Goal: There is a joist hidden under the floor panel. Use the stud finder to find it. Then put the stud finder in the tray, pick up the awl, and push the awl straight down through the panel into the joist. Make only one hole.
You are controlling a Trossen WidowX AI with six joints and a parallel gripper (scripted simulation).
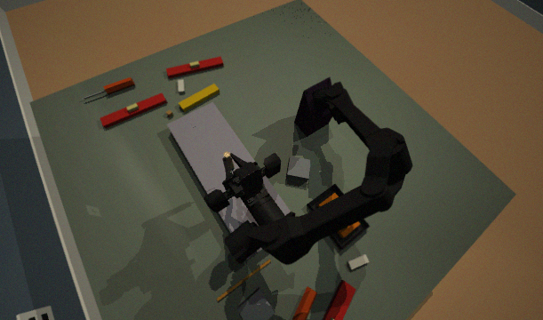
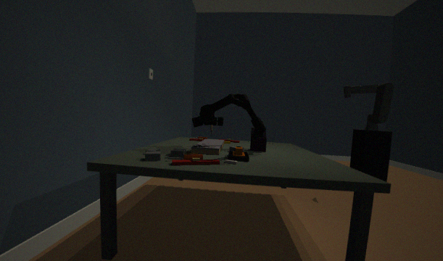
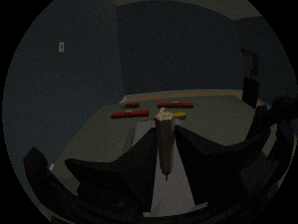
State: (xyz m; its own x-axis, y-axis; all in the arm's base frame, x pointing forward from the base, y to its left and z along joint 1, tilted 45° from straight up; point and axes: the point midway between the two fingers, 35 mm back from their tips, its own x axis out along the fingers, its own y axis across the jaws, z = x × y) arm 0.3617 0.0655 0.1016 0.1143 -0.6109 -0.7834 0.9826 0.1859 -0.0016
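My gripper tip is 60 mm above the pale-handled pointed tool. Also, from my gripper tip: thin orange stick 280 mm to the left, 200 mm below, 90 mm ahead; orange stud finder 240 mm to the left, 240 mm behind, 150 mm below; dark tray 250 mm to the left, 240 mm behind, 190 mm below.
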